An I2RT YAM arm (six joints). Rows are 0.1 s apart.
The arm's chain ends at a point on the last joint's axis. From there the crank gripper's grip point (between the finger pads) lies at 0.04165 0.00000 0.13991 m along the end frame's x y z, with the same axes.
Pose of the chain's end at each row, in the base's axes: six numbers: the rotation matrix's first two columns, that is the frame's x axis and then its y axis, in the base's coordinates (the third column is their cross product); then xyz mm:
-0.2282 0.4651 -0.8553 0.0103 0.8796 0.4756 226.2 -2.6 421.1
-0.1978 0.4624 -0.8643 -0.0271 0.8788 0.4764 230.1 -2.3 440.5
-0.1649 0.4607 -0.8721 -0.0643 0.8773 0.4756 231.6 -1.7 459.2
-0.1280 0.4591 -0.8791 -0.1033 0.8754 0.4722 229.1 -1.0 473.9
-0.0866 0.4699 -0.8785 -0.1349 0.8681 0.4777 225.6 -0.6 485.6
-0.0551 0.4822 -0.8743 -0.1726 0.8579 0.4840 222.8 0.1 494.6
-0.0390 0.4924 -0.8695 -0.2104 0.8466 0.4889 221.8 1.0 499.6
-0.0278 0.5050 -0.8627 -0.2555 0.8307 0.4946 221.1 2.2 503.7
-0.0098 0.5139 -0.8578 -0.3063 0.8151 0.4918 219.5 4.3 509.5
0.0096 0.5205 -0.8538 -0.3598 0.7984 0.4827 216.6 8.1 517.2
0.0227 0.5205 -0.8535 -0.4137 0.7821 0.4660 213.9 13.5 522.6
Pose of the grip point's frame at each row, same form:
-0.2282 0.4651 -0.8553 0.0103 0.8796 0.4756 352.9 30.7 356.7
-0.1978 0.4624 -0.8643 -0.0271 0.8788 0.4764 359.0 33.4 381.9
-0.1649 0.4607 -0.8721 -0.0643 0.8773 0.4756 362.4 36.3 406.8
-0.1280 0.4591 -0.8791 -0.1033 0.8754 0.4722 361.8 39.3 428.2
-0.0866 0.4699 -0.8785 -0.1349 0.8681 0.4777 360.1 41.3 447.4
-0.0551 0.4822 -0.8743 -0.1726 0.8579 0.4840 358.1 45.0 463.2
-0.0390 0.4924 -0.8695 -0.2104 0.8466 0.4889 356.8 49.8 473.3
-0.0278 0.5050 -0.8627 -0.2555 0.8307 0.4946 355.2 56.0 482.6
-0.0098 0.5139 -0.8578 -0.3063 0.8151 0.4918 352.3 63.1 494.7
0.0096 0.5205 -0.8538 -0.3598 0.7984 0.4827 347.5 72.1 508.9
0.0227 0.5205 -0.8535 -0.4137 0.7821 0.4660 342.2 83.1 519.7

